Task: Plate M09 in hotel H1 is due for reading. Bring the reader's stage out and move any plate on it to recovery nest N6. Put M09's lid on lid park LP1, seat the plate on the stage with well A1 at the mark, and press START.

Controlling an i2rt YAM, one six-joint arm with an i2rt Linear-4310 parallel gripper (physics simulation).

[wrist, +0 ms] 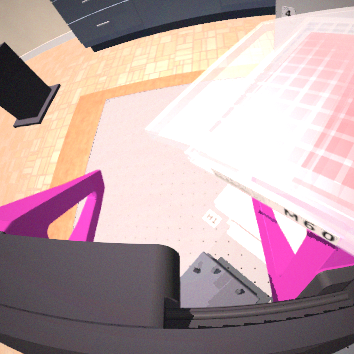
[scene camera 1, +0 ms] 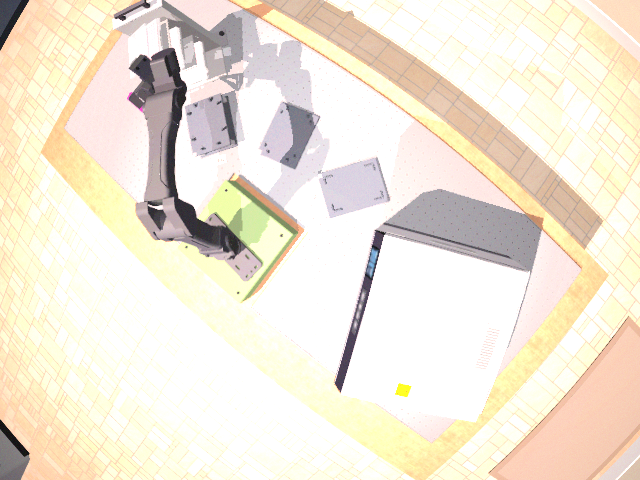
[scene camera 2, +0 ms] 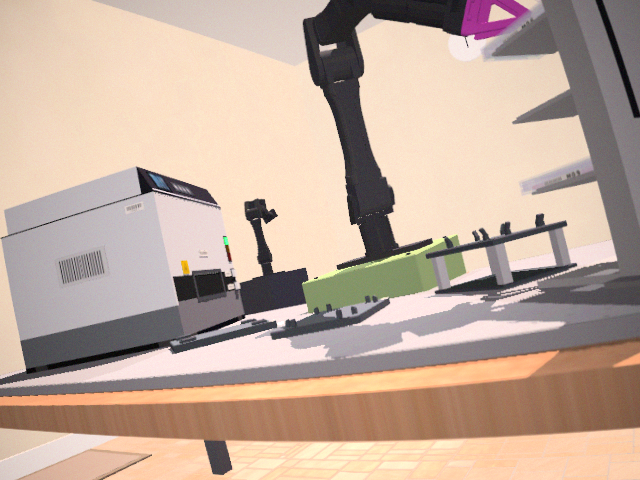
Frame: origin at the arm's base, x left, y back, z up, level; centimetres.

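Seen in the pictures: gripper, fingertip midpoint: (wrist: 176, 177); arm's base, origin of the base link: (scene camera 1: 229, 247) (scene camera 2: 383, 256).
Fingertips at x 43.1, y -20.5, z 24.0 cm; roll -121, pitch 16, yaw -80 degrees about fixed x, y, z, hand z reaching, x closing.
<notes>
Pixels of each thing's top centre, then the offset from my fingertips to it. "spot": a spot on its surface instead.
- plate hotel, surface spot: (scene camera 2: 584, 103) spot: dx +5.5, dy -18.7, dz -15.6 cm
- Plate M09, middle of its top: (scene camera 2: 588, 163) dx +2.9, dy -8.8, dz -19.8 cm
- reader, middle of its top: (scene camera 1: 433, 337) (scene camera 2: 116, 197) dx -92.4, dy -6.2, dz +3.4 cm
- dark front opening, surface spot: (scene camera 2: 209, 284) spot: dx -76.6, dy +2.8, dz -21.2 cm
- flat pegged plate, middle of its top: (scene camera 2: 332, 306) (scene camera 1: 286, 134) dx -32.4, dy -11.5, dz -29.0 cm
- flat corner-bracketed plate, middle of its top: (scene camera 2: 219, 327) (scene camera 1: 352, 187) dx -55.5, dy -13.3, dz -29.2 cm
- hotel shelf, middle of its top: (scene camera 2: 578, 100) (scene camera 1: 180, 56) dx +3.8, dy -9.3, dz -13.4 cm
My gripper (wrist: 176, 177) is open, high at the plate hotel (scene camera 2: 584, 103). In the wrist view plate M60 (wrist: 320, 130) (scene camera 2: 522, 36), clear-lidded, overlaps the right finger; contact cannot be told. Plate M09 (scene camera 2: 560, 178) lies on a lower hotel shelf, well below the gripper. The reader (scene camera 1: 434, 320) (scene camera 2: 93, 268) has a dark front opening (scene camera 2: 209, 284); its stage does not show outside. A raised stand (scene camera 1: 210, 124) (scene camera 2: 496, 241) (wrist: 212, 282), a flat pegged plate (scene camera 1: 289, 135) and a flat corner-bracketed plate (scene camera 1: 354, 187) are on the table. Their labels cannot be read, so LP1 and N6 cannot be told apart.
The arm stands on a green base block (scene camera 1: 268, 227) (scene camera 2: 361, 284) between the hotel and the reader. Another hotel shelf (scene camera 2: 550, 107) lies between M60 and M09. A black pedestal (wrist: 25, 85) and dark cabinets (wrist: 160, 15) stand beyond the table.
</notes>
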